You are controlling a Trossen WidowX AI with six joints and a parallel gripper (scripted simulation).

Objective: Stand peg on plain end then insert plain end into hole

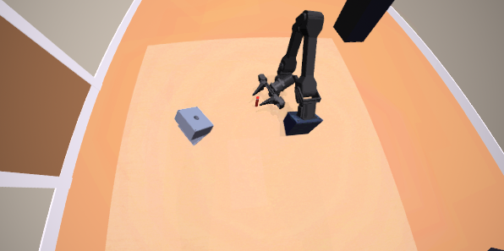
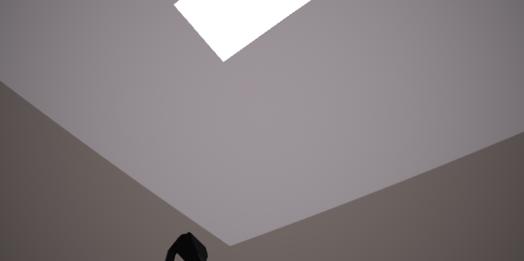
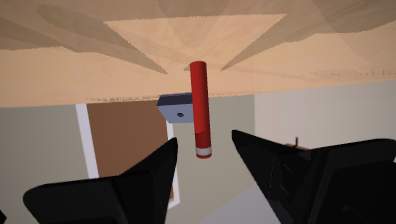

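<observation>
Now: gripper tip 10 mm past the red peg, 10 mm to the left of it and 10 mm above it. From my gripper tip the other things lie so: grey-blue sloped panel (290 mm ahead, 50 mm to the left, 10 mm below).
</observation>
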